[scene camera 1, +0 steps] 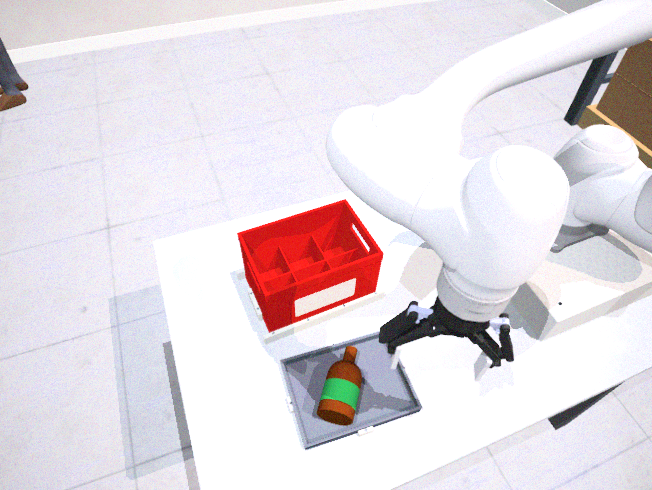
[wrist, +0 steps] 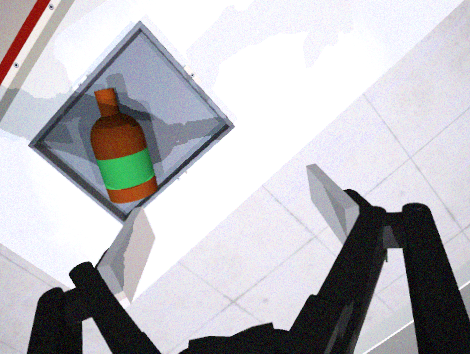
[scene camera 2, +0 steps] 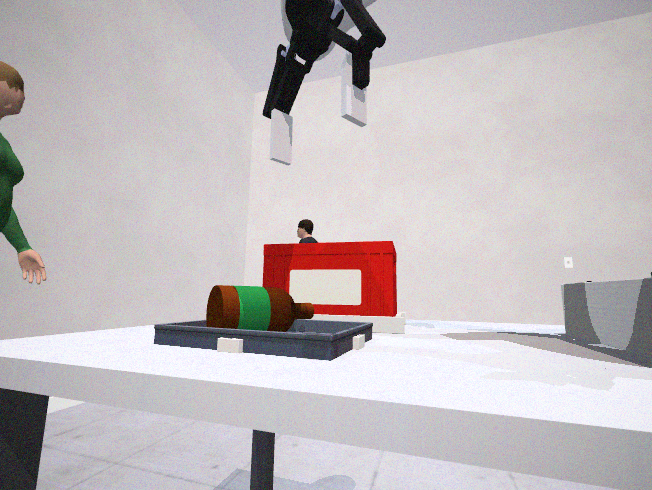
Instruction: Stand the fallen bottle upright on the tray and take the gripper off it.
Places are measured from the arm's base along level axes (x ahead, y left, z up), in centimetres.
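Pixels of known places: gripper, fingertip midpoint: (scene camera 1: 434, 366) (wrist: 227, 203) (scene camera 2: 312, 144).
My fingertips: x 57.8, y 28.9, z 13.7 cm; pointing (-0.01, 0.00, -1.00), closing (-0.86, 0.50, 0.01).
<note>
Behind a point stands the place of what it marks.
A brown bottle (scene camera 1: 341, 389) @(x 70.4, y 21.2, z -2.8 cm) (scene camera 2: 254, 308) @(x 67.7, y 23.5, z -5.8 cm) (wrist: 125, 167) @(x 69.2, y 21.3, z -3.0 cm) with a green label lies on its side in the grey tray (scene camera 1: 362, 430) @(x 68.4, y 28.3, z -9.1 cm) (scene camera 2: 295, 345) @(x 59.4, y 28.5, z -9.4 cm) (wrist: 182, 77) @(x 55.7, y 18.4, z -10.1 cm). In scene camera 1 its neck points toward the red crate; in scene camera 2 the neck points right. The tray lies flat on the white table. My gripper (scene camera 1: 440, 363) @(x 57.8, y 28.9, z 13.7 cm) (scene camera 2: 318, 139) @(x 57.8, y 28.9, z 13.7 cm) (wrist: 227, 203) @(x 57.8, y 28.9, z 13.7 cm) is wide open with nothing between its pale fingertips. It hangs well above the table, apart from the bottle, to the right of the tray in scene camera 1.
A red crate (scene camera 1: 363, 273) @(x 56.6, y -0.1, z 2.1 cm) (scene camera 2: 379, 279) @(x 54.7, y -0.4, z -0.7 cm) with compartments stands on a pale base behind the tray. The white arm passes above the table's right part in scene camera 1, near a pale block (scene camera 1: 574, 316) @(x 14.9, y 24.6, z -2.3 cm). People (scene camera 2: 10, 184) stand beyond the table. The table edge (scene camera 2: 316, 410) @(x 52.8, y 39.7, z -11.8 cm) runs in front.
</note>
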